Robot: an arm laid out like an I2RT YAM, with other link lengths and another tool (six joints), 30 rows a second.
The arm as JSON. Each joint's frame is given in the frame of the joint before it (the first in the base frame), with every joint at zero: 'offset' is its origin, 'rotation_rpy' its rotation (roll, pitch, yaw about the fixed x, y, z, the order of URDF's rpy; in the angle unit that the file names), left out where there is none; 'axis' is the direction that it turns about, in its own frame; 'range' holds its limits. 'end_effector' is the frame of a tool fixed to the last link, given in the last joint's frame.
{
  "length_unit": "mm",
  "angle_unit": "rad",
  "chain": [
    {
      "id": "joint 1",
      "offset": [
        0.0,
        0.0,
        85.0
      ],
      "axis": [
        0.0,
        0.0,
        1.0
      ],
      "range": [
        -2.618,
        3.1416
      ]
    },
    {
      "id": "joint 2",
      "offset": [
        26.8,
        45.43,
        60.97
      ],
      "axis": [
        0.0,
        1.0,
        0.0
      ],
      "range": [
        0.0,
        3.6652
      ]
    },
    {
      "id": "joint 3",
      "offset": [
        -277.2,
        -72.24,
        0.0
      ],
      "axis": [
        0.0,
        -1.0,
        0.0
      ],
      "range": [
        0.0,
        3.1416
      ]
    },
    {
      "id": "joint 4",
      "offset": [
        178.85,
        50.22,
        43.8
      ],
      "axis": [
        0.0,
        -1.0,
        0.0
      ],
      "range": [
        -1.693,
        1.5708
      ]
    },
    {
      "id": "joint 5",
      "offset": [
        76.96,
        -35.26,
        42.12
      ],
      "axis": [
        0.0,
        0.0,
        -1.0
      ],
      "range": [
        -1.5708,
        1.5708
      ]
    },
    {
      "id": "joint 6",
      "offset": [
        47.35,
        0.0,
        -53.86
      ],
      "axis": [
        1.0,
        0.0,
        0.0
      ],
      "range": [
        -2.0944,
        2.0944
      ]
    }
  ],
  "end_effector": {
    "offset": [
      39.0,
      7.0,
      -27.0
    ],
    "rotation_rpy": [
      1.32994,
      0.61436,
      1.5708
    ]
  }
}
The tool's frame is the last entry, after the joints.
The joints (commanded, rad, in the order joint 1, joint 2, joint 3, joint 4, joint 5, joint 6), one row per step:
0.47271 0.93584 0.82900 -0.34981 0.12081 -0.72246
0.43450 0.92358 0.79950 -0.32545 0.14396 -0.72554
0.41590 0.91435 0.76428 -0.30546 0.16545 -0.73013
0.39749 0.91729 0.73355 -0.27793 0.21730 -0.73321
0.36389 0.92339 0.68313 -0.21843 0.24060 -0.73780
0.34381 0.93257 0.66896 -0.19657 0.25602 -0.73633
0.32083 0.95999 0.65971 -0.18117 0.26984 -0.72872
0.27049 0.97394 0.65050 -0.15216 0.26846 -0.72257
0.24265 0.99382 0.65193 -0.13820 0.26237 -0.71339
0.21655 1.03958 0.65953 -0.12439 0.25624 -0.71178
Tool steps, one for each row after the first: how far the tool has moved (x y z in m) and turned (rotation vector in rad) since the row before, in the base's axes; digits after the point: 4 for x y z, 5 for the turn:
0.0007 -0.0092 -0.0040 -0.00864 -0.01168 -0.05769
-0.0010 -0.0060 -0.0068 -0.01504 0.00055 -0.03594
0.0014 -0.0075 -0.0058 -0.02623 -0.00398 -0.06356
0.0027 -0.0072 -0.0086 -0.01261 -0.00713 -0.05249
0.0020 -0.0042 -0.0027 -0.00561 -0.00087 -0.03453
0.0036 -0.0039 -0.0048 -0.00603 0.01833 -0.03863
0.0036 -0.0079 -0.0015 0.00782 -0.00544 -0.05184
0.0037 -0.0035 -0.0011 0.00979 0.00472 -0.02651
0.0071 -0.0027 -0.0034 -0.00129 0.02428 -0.02143

